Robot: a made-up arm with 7 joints. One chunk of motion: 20 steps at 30 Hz.
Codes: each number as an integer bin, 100 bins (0 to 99) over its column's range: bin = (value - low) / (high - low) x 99, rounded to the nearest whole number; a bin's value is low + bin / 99 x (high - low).
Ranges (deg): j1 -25..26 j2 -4..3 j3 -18..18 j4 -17..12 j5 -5..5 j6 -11..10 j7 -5..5
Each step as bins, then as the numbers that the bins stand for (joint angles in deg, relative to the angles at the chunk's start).
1 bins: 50 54 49 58 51 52 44
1 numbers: 0.76 -0.18 -0.18 -0.01 0.15 0.03 -0.56
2 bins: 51 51 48 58 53 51 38
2 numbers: 1.27 -0.39 -0.55 -0.01 0.35 -0.18 -1.16
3 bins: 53 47 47 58 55 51 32
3 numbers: 2.30 -0.68 -0.91 -0.01 0.56 -0.18 -1.77
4 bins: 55 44 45 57 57 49 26
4 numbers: 3.33 -0.89 -1.64 -0.30 0.76 -0.61 -2.37
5 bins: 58 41 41 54 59 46 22
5 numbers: 4.88 -1.10 -3.09 -1.18 0.96 -1.24 -2.78
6 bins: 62 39 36 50 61 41 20
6 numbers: 6.94 -1.24 -4.91 -2.35 1.16 -2.30 -2.98
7 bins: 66 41 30 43 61 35 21
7 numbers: 9.00 -1.10 -7.09 -4.40 1.16 -3.58 -2.88
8 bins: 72 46 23 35 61 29 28
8 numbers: 12.09 -0.75 -9.64 -6.75 1.16 -4.85 -2.17
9 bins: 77 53 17 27 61 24 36
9 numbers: 14.67 -0.25 -11.82 -9.09 1.16 -5.91 -1.36
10 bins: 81 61 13 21 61 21 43
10 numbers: 16.73 0.31 -13.27 -10.85 1.16 -6.55 -0.66
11 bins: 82 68 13 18 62 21 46
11 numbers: 17.24 0.81 -13.27 -11.73 1.26 -6.55 -0.35
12 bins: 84 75 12 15 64 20 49
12 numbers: 18.27 1.30 -13.64 -12.61 1.46 -6.76 -0.05
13 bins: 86 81 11 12 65 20 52
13 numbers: 19.30 1.73 -14.00 -13.48 1.57 -6.76 0.25
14 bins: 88 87 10 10 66 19 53
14 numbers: 20.33 2.15 -14.36 -14.07 1.67 -6.97 0.35
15 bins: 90 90 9 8 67 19 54
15 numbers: 21.36 2.36 -14.73 -14.66 1.77 -6.97 0.45
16 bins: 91 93 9 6 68 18 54
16 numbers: 21.88 2.58 -14.73 -15.24 1.87 -7.18 0.45
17 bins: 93 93 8 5 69 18 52
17 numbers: 22.91 2.58 -15.09 -15.54 1.97 -7.18 0.25
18 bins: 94 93 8 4 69 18 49
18 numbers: 23.42 2.58 -15.09 -15.83 1.97 -7.18 -0.05
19 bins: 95 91 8 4 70 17 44
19 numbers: 23.94 2.43 -15.09 -15.83 2.07 -7.39 -0.56
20 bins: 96 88 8 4 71 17 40
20 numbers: 24.45 2.22 -15.09 -15.83 2.17 -7.39 -0.96
